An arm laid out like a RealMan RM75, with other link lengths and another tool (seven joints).
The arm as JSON. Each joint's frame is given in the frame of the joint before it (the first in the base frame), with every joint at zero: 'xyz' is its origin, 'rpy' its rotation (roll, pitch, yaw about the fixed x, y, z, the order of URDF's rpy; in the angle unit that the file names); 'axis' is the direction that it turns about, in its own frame. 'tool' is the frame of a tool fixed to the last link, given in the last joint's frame.
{
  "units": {
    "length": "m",
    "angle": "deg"
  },
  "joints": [
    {
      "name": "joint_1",
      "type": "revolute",
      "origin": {
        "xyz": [
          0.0,
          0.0,
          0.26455
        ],
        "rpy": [
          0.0,
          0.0,
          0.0
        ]
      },
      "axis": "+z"
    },
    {
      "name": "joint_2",
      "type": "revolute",
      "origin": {
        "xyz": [
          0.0,
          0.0,
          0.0
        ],
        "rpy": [
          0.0,
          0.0,
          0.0
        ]
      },
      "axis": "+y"
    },
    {
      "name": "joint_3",
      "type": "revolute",
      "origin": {
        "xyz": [
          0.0,
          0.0,
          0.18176
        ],
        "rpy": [
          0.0,
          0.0,
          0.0
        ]
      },
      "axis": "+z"
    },
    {
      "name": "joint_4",
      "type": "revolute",
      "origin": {
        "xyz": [
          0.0,
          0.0,
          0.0
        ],
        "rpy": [
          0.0,
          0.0,
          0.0
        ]
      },
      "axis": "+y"
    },
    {
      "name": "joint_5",
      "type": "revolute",
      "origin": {
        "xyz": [
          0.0,
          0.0,
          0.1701
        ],
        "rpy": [
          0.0,
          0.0,
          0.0
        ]
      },
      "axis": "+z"
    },
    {
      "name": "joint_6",
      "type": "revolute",
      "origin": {
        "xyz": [
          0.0,
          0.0,
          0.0
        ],
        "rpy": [
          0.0,
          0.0,
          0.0
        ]
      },
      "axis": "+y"
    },
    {
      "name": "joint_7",
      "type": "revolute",
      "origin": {
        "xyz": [
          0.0,
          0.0,
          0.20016
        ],
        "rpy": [
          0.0,
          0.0,
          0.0
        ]
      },
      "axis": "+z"
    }
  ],
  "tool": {
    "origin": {
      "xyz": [
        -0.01,
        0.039,
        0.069
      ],
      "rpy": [
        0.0,
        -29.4,
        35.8
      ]
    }
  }
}
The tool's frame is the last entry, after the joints.
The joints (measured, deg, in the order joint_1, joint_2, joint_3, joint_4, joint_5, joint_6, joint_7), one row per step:
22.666, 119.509, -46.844, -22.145, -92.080, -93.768, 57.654
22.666, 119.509, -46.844, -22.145, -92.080, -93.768, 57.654
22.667, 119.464, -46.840, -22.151, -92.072, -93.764, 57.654
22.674, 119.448, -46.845, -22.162, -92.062, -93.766, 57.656
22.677, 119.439, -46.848, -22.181, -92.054, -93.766, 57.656
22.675, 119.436, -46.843, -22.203, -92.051, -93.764, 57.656
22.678, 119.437, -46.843, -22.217, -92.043, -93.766, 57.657
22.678, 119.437, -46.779, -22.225, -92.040, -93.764, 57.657
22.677, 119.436, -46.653, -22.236, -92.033, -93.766, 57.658
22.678, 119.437, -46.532, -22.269, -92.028, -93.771, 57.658
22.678, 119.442, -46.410, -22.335, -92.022, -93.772, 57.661
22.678, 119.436, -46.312, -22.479, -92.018, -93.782, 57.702
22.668, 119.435, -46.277, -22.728, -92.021, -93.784, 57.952
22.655, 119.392, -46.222, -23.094, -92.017, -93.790, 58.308
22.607, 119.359, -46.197, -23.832, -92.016, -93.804, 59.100
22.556, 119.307, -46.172, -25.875, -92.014, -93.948, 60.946
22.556, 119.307, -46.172, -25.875, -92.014, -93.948, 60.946
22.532, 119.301, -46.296, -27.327, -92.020, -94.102, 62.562
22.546, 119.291, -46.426, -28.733, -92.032, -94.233, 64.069
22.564, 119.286, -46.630, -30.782, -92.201, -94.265, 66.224
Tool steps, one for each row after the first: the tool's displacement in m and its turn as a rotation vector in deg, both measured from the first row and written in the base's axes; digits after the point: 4 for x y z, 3 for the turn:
0.0000, 0.0000, 0.0000, 0.000, 0.000, 0.000
0.0002, 0.0002, 0.0002, 0.031, -0.041, -0.002
0.0002, 0.0002, 0.0003, 0.046, -0.054, 0.012
0.0002, 0.0003, 0.0003, 0.064, -0.068, 0.027
0.0003, 0.0004, 0.0004, 0.085, -0.079, 0.035
0.0002, 0.0004, 0.0004, 0.098, -0.079, 0.045
0.0003, 0.0006, 0.0006, 0.157, -0.061, 0.017
0.0003, 0.0011, 0.0011, 0.269, -0.019, -0.040
0.0003, 0.0016, 0.0015, 0.388, 0.012, -0.075
0.0003, 0.0021, 0.0020, 0.526, 0.031, -0.096
0.0003, 0.0027, 0.0025, 0.666, 0.013, -0.073
0.0002, 0.0032, 0.0031, 0.682, 0.008, -0.102
0.0002, 0.0041, 0.0042, 0.736, -0.035, -0.135
0.0001, 0.0054, 0.0058, 0.703, -0.072, -0.228
-0.0012, 0.0083, 0.0102, 0.745, -0.242, -0.083
-0.0012, 0.0083, 0.0102, 0.745, -0.242, -0.083
-0.0027, 0.0097, 0.0130, 0.430, -0.230, -0.055
-0.0043, 0.0110, 0.0155, 0.155, -0.271, 0.037
-0.0061, 0.0129, 0.0185, -0.284, -0.545, 0.098

